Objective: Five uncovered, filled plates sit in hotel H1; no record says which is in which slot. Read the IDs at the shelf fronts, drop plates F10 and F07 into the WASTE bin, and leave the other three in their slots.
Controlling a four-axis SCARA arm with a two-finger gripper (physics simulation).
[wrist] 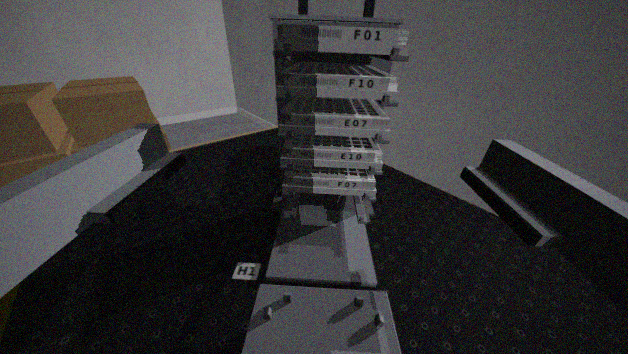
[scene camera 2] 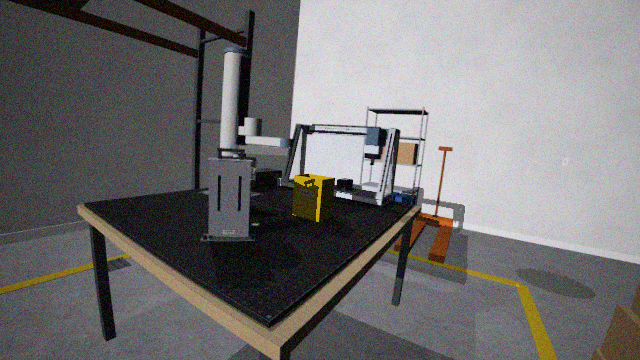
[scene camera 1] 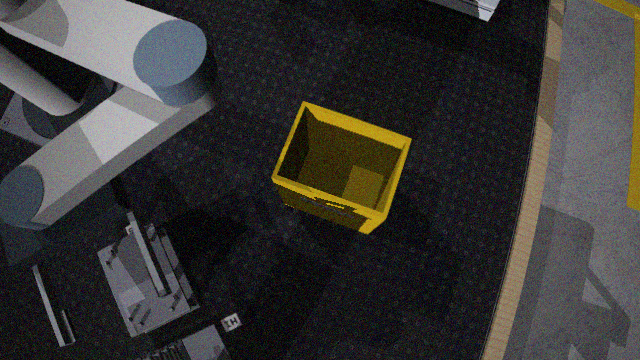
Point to a hotel H1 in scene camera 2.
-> At 228, 218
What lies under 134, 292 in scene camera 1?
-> An RG stand.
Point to a hotel H1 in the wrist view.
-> At 384, 65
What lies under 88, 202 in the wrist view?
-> My gripper.
